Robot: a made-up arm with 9 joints. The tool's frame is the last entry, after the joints. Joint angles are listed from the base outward. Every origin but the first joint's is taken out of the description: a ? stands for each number. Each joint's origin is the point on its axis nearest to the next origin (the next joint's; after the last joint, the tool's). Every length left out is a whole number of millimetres.
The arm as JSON. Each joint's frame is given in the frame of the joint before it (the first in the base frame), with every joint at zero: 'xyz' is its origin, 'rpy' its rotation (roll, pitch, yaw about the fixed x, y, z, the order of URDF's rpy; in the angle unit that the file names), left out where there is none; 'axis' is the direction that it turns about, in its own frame. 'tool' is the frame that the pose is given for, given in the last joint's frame.
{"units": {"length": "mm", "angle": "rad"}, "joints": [
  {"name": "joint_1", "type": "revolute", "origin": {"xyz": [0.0, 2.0, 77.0]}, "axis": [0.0, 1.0, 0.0]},
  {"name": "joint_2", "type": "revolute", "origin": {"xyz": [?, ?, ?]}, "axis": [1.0, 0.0, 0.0]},
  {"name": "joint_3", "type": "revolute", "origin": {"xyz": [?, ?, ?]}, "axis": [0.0, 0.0, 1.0]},
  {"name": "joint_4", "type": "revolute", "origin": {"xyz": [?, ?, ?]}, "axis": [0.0, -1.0, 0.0]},
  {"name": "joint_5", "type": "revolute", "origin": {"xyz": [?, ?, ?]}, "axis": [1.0, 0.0, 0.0]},
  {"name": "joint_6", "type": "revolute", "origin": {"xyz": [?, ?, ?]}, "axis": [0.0, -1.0, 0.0]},
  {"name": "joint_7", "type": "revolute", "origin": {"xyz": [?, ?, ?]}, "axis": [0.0, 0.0, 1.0]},
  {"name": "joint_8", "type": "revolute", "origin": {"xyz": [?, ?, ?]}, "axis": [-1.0, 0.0, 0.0]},
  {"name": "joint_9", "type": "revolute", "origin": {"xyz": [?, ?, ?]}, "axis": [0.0, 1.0, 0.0]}
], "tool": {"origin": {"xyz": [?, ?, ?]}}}
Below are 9 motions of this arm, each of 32 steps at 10 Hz.
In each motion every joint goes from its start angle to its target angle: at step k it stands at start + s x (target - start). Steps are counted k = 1, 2, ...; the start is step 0. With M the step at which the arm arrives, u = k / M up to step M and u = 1 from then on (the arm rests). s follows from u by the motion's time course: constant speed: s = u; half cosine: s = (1 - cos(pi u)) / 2; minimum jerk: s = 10 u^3 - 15 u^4 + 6 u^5.
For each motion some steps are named. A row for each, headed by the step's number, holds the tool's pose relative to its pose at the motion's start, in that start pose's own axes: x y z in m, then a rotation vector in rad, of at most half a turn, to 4 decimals.
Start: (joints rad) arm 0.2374 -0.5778 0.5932 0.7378 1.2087 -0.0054 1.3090 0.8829 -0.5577
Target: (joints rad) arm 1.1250 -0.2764 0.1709 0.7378 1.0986 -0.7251 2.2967 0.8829 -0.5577
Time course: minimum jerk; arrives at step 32
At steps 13, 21, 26, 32:
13: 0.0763 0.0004 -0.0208 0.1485 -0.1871 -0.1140
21: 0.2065 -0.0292 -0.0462 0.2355 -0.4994 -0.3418
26: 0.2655 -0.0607 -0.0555 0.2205 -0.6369 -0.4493
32: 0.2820 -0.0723 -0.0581 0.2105 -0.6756 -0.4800

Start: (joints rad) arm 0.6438 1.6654 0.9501 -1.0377 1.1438 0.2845 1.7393 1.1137 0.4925
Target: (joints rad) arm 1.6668 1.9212 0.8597 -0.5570 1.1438 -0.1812 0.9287 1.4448 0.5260
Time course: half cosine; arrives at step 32
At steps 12, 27, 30, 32:
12: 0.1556 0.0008 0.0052 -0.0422 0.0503 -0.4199
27: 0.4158 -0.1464 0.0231 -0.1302 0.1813 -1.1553
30: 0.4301 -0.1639 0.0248 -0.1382 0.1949 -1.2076
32: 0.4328 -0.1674 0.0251 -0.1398 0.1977 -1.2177

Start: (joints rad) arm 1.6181 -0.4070 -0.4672 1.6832 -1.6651 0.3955 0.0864 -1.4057 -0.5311
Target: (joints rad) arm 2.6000 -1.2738 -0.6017 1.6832 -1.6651 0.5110 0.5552 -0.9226 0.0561
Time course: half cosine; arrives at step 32
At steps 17, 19, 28, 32:
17: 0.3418 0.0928 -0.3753 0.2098 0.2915 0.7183
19: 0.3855 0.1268 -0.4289 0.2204 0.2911 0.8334
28: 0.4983 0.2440 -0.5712 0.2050 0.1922 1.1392
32: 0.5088 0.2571 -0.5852 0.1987 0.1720 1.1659

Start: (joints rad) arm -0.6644 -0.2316 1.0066 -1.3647 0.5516 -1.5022 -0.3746 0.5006 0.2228
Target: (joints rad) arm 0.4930 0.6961 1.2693 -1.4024 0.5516 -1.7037 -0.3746 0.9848 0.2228
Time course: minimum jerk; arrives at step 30
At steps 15, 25, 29, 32:
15: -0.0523 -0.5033 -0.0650 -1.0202 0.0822 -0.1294
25: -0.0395 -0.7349 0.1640 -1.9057 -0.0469 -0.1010
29: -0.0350 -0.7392 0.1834 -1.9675 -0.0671 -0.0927
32: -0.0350 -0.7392 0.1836 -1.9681 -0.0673 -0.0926

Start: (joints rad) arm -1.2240 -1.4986 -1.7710 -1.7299 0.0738 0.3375 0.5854 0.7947 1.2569
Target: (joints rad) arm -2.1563 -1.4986 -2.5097 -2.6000 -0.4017 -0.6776 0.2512 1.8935 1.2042
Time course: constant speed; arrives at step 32
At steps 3, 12, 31, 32:
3: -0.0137 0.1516 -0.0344 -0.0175 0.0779 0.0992
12: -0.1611 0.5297 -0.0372 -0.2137 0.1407 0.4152
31: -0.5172 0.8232 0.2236 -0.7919 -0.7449 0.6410
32: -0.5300 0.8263 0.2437 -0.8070 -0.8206 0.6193

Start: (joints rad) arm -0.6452 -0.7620 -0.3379 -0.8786 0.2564 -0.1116 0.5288 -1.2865 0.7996
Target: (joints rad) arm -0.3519 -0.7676 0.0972 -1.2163 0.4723 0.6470 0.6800 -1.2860 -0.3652
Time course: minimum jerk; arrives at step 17
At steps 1, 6, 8, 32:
1: -0.0006 0.0003 0.0004 -0.0005 -0.0016 -0.0004
6: -0.0688 0.0402 0.0531 -0.0751 -0.2032 -0.0454
8: -0.1221 0.0809 0.1013 -0.1455 -0.3756 -0.0675
32: -0.2380 0.2127 0.2410 -0.3589 -0.8251 -0.0484

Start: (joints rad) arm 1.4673 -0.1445 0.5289 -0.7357 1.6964 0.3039 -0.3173 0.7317 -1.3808
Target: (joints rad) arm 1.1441 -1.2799 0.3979 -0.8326 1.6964 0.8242 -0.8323 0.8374 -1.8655
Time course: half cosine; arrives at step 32
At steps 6, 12, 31, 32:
6: 0.0006 0.0025 -0.0433 -0.1299 -0.1127 0.0064
12: 0.0200 0.0020 -0.1564 -0.4674 -0.4227 0.0059
31: 0.2235 -0.0502 -0.3936 -1.4486 -1.3840 -0.1875
32: 0.2244 -0.0505 -0.3939 -1.4519 -1.3872 -0.1887

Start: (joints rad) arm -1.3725 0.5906 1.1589 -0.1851 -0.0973 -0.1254 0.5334 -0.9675 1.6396
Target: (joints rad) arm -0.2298 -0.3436 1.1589 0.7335 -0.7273 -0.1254 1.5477 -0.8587 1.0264
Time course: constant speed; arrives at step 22
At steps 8, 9, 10, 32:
8: -0.1557 0.0666 -0.0491 -0.0383 0.0344 0.0708
9: -0.1777 0.0691 -0.0551 -0.0470 0.0435 0.0847
10: -0.1999 0.0700 -0.0608 -0.0569 0.0534 0.0999
32: -0.4359 -0.0415 -0.0852 -0.2710 0.1895 0.3765

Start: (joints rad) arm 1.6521 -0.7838 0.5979 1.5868 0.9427 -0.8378 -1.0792 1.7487 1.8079
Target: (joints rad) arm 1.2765 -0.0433 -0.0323 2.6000 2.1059 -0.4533 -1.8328 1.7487 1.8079
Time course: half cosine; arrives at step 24
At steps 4, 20, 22, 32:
4: -0.0318 0.0160 -0.0123 0.0691 0.0027 0.0980
20: -0.2553 0.2956 -0.0688 0.8165 -0.2115 0.6556
22: -0.2582 0.3173 -0.0596 0.8482 -0.2118 0.6464
32: -0.2590 0.3246 -0.0562 0.8586 -0.2110 0.6426

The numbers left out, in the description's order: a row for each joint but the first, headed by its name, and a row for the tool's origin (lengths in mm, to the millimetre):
joint_2: -309.0 0.0 -41.0
joint_3: 0.0 82.0 168.0
joint_4: -202.0 -149.0 0.0
joint_5: -30.0 0.0 86.0
joint_6: 0.0 -52.0 -35.0
joint_7: 266.0 0.0 -346.0
joint_8: -154.0 -39.0 0.0
joint_9: 0.0 -47.0 -159.0
tool: 58.0 0.0 12.0

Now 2 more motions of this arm.
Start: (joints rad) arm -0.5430 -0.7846 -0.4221 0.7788 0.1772 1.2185 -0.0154 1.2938 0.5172
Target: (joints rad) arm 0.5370 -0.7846 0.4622 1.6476 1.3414 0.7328 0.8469 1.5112 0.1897
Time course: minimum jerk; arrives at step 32
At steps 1, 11, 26, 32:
1: 0.0000 0.0003 -0.0001 0.0004 0.0001 0.0004
11: -0.0100 0.2302 -0.0687 0.3342 0.1217 0.2629
26: -0.2550 0.7132 0.1066 1.4138 0.9836 0.3297
32: -0.2573 0.7324 0.1177 1.4447 1.0699 0.2684

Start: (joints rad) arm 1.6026 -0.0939 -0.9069 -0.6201 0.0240 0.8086 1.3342 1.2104 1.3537
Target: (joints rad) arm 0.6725 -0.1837 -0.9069 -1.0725 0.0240 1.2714 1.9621 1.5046 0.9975
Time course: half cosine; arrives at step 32
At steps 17, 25, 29, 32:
17: 0.0746 0.0800 0.1179 0.1401 -0.4968 -0.5613
25: 0.0924 0.0975 0.1926 0.1311 -0.7199 -0.9678
29: 0.0939 0.1005 0.2122 0.1142 -0.7671 -1.0835
32: 0.0941 0.1011 0.2168 0.1093 -0.7772 -1.1108

